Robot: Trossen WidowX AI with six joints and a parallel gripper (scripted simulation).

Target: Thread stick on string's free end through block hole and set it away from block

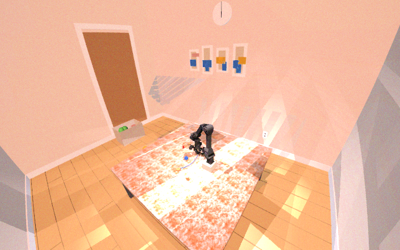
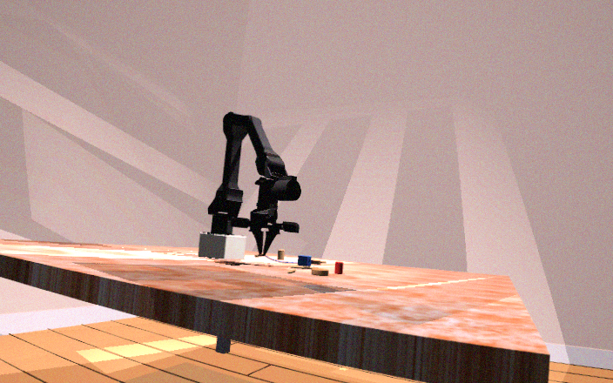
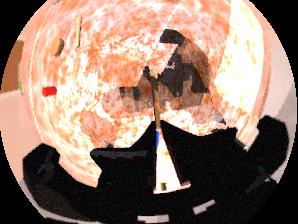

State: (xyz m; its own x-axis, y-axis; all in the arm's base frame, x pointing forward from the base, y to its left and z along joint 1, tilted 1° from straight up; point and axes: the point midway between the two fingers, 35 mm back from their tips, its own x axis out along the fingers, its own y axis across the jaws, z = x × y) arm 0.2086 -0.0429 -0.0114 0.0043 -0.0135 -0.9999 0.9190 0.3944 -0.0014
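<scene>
Now: gripper tip 280 mm to the right of the round button, 20 mm above it and 10 mm short of it. From my gripper tip the other things lie so: flat round wooden button (240 mm ahead, 90 mm to the right, 20 mm below); red cylinder (240 mm ahead, 10 mm to the left, 10 mm below); thin wooden stick (10 mm to the right, 10 mm ahead).
</scene>
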